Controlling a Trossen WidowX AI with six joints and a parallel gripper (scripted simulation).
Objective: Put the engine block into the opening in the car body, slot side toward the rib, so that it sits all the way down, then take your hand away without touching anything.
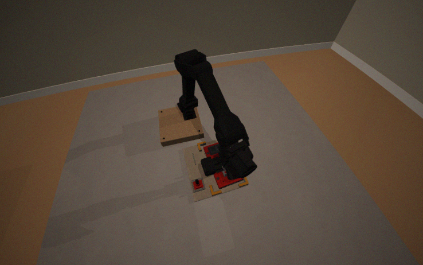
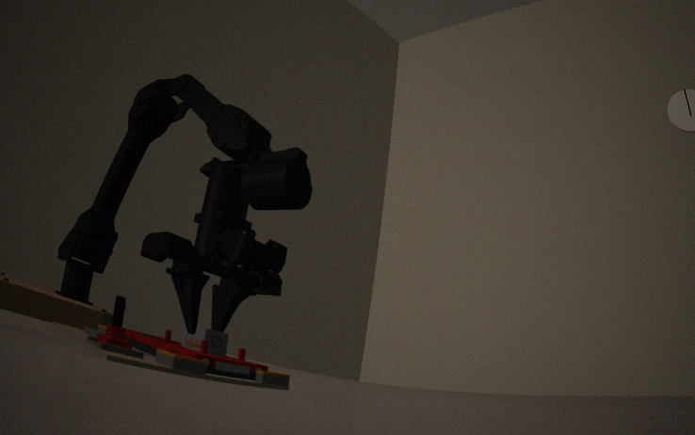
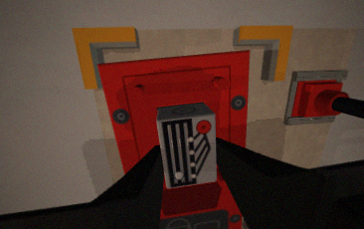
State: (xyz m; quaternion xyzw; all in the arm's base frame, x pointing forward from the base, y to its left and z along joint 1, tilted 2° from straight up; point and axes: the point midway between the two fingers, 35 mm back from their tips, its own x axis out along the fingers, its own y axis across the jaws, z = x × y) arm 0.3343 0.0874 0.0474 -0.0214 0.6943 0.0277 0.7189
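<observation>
Now: gripper tip 10 mm above the engine block. From my gripper tip the other things lie so: black peg: 20 mm ahead, 120 mm to the right, 10 mm below.
</observation>
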